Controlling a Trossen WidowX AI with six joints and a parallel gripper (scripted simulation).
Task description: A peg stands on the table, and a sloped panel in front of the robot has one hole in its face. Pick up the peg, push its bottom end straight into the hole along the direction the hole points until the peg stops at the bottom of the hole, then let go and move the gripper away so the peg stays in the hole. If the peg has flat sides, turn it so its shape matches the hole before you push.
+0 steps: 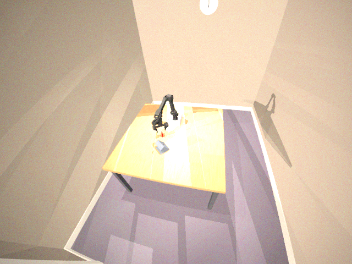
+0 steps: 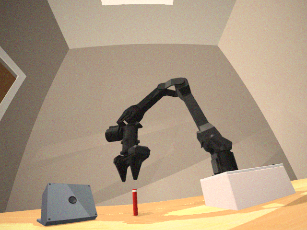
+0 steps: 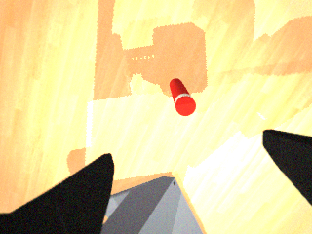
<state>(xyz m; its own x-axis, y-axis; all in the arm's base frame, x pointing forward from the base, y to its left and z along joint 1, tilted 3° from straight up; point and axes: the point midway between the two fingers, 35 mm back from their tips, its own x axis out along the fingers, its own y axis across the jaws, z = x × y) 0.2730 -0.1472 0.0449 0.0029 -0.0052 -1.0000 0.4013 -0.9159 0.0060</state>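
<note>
The red peg is 20 mm behind my gripper tip and 50 mm below it. The rest, counted from my gripper tip: grey sloped panel 180 mm ahead, 30 mm to the left, 70 mm below.
</note>
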